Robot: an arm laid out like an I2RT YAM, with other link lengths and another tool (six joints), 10 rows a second.
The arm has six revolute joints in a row. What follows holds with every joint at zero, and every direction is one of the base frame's.
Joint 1 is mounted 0.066 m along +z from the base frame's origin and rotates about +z.
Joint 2 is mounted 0.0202 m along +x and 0.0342 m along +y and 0.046 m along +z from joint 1 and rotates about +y.
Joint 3 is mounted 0.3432 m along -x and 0.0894 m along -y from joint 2 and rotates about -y.
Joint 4 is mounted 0.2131 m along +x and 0.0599 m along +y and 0.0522 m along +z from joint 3 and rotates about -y.
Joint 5 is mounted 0.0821 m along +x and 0.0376 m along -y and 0.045 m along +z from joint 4 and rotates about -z.
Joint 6 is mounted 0.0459 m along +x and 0.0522 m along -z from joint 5 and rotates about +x.
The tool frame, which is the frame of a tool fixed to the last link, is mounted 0.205 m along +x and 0.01 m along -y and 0.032 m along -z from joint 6; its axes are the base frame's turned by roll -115.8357, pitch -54.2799 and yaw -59.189 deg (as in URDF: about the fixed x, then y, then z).
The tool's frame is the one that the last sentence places.
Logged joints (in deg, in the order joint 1, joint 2, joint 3, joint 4, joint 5, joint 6), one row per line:
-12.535, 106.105, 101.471, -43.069, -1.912, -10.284
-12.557, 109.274, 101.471, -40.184, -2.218, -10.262
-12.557, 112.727, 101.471, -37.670, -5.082, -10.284
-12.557, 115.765, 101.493, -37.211, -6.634, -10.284
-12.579, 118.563, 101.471, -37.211, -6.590, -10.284
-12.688, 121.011, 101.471, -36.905, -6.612, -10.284
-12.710, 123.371, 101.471, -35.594, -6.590, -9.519
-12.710, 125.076, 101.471, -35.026, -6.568, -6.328
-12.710, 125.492, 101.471, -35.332, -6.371, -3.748
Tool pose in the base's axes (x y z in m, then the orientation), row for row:
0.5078, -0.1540, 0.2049, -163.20, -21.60, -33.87
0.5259, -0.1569, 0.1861, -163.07, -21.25, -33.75
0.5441, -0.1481, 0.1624, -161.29, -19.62, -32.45
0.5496, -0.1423, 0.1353, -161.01, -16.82, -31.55
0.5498, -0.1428, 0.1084, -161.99, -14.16, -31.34
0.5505, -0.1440, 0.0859, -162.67, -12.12, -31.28
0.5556, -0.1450, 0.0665, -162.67, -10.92, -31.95
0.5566, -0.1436, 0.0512, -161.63, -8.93, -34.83
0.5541, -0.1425, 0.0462, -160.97, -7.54, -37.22
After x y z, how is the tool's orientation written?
As angles about the fixed x, y, z axes (roll, pitch, yaw), in degrees.
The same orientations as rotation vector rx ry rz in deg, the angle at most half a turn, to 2 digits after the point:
-160.36, 43.94, -37.48
-160.25, 43.77, -36.98
-158.80, 41.34, -34.78
-158.50, 40.57, -30.71
-159.18, 41.29, -26.70
-159.57, 41.90, -23.64
-159.22, 43.08, -22.07
-157.05, 47.09, -20.15
-155.34, 50.41, -18.93

